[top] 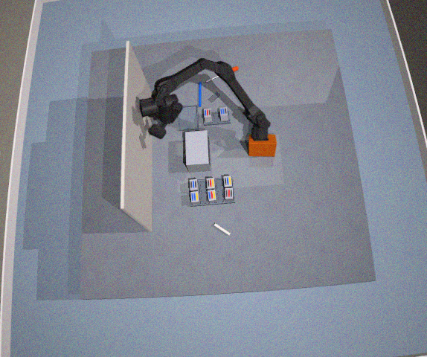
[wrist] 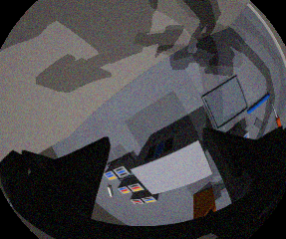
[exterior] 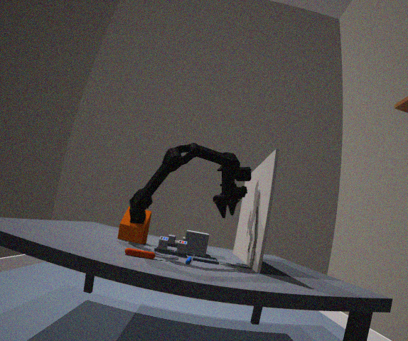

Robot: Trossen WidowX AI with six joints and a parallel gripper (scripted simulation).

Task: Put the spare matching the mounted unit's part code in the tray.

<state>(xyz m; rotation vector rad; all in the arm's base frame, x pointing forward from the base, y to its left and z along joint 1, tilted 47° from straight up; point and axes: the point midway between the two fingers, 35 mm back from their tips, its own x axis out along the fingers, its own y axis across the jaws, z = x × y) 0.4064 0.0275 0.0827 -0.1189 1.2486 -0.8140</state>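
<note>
The grey spare lies 9 cm behind my gripper tip, 21 cm to the left of it and 15 cm below it. From my gripper tip the other things lie so: tall panel (11 cm ahead, 5 cm to the left, 3 cm above); mounted unit (12 cm behind, 6 cm to the left, 14 cm below); tray (7 cm behind, 15 cm to the right, 19 cm below).
</note>
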